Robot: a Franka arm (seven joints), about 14 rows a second.
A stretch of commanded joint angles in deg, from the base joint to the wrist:
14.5 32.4 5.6 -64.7 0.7 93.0 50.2
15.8 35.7 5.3 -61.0 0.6 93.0 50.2
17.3 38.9 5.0 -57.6 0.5 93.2 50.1
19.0 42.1 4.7 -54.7 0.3 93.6 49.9
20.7 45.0 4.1 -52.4 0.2 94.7 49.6
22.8 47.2 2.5 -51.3 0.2 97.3 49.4
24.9 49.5 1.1 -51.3 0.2 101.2 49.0
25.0 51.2 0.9 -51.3 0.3 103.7 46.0
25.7 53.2 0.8 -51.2 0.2 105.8 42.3
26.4 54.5 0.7 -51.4 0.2 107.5 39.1
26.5 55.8 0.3 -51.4 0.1 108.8 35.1
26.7 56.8 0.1 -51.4 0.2 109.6 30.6
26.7 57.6 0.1 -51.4 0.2 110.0 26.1
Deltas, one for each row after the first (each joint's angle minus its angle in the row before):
1.3 3.3 -0.3 3.7 -0.1 0.0 0.0
1.5 3.2 -0.3 3.4 -0.1 0.2 -0.1
1.7 3.2 -0.3 2.9 -0.2 0.4 -0.2
1.7 2.9 -0.6 2.3 -0.1 1.1 -0.3
2.1 2.2 -1.6 1.1 0.0 2.6 -0.2
2.1 2.3 -1.4 0.0 0.0 3.9 -0.4
0.1 1.7 -0.2 0.0 0.1 2.5 -3.0
0.7 2.0 -0.1 0.1 -0.1 2.1 -3.7
0.7 1.3 -0.1 -0.2 0.0 1.7 -3.2
0.1 1.3 -0.4 0.0 -0.1 1.3 -4.0
0.2 1.0 -0.2 0.0 0.1 0.8 -4.5
0.0 0.8 0.0 0.0 0.0 0.4 -4.5

